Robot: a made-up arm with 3 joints. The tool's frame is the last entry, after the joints.
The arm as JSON. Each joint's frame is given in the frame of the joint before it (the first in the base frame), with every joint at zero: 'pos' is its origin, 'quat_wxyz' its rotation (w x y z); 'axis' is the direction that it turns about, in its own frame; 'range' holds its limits. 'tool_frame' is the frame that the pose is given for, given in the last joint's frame.
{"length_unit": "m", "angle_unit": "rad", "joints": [
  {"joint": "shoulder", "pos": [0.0, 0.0, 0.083], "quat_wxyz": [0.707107, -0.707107, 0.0, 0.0], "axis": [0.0, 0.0, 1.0], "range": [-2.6, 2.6]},
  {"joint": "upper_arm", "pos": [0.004, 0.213, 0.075], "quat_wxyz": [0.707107, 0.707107, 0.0, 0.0], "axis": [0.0, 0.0, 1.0], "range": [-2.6, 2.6]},
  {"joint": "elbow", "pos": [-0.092, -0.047, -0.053], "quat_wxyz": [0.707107, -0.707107, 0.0, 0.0], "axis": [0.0, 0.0, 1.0], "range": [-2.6, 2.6]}
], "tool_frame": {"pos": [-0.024, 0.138, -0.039], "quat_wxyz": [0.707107, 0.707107, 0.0, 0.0]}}
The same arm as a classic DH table. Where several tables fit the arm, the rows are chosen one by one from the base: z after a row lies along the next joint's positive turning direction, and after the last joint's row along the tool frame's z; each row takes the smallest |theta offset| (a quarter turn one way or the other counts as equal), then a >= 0, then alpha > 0; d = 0 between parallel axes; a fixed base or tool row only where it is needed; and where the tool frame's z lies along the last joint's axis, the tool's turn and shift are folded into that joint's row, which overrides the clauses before.
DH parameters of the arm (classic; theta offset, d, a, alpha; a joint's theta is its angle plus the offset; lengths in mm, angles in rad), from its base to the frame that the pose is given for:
base (fixed): 0 83 0 -1.5708
shoulder: 0 75 4 1.5708
upper_arm: 0 -266 -92 -1.5708
elbow: 0 -86 -24 1.5708
tool (fixed): 0 -138 0 0
Joint limits (rad, base to tool): -2.6..2.6 -2.6..2.6 -2.6..2.6

